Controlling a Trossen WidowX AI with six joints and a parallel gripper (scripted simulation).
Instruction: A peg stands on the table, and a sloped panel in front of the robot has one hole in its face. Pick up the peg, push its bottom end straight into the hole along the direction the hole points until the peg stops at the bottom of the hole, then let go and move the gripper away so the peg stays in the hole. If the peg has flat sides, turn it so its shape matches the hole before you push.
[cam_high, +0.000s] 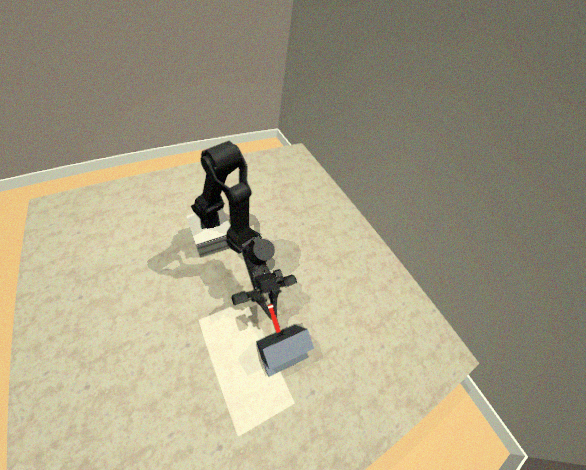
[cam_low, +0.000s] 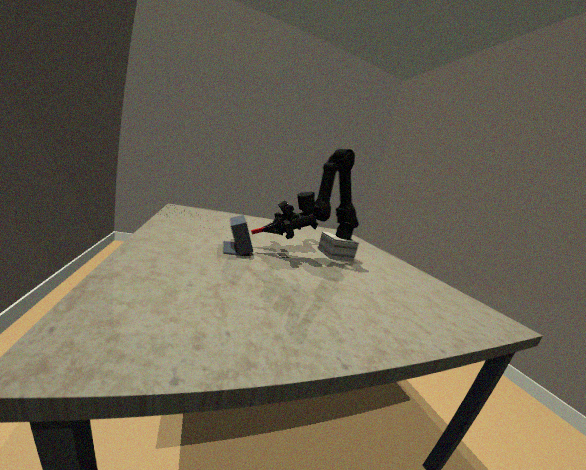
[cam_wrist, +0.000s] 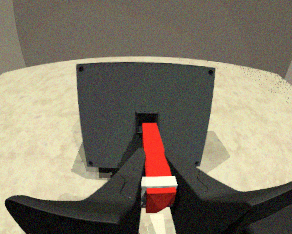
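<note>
Now: the dark red peg 20 mm behind my gripper tip and 10 mm above it. The rest, counted from my gripper tip: sloped grey-blue panel: 70 mm ahead, 10 mm to the left, 30 mm below.
</note>
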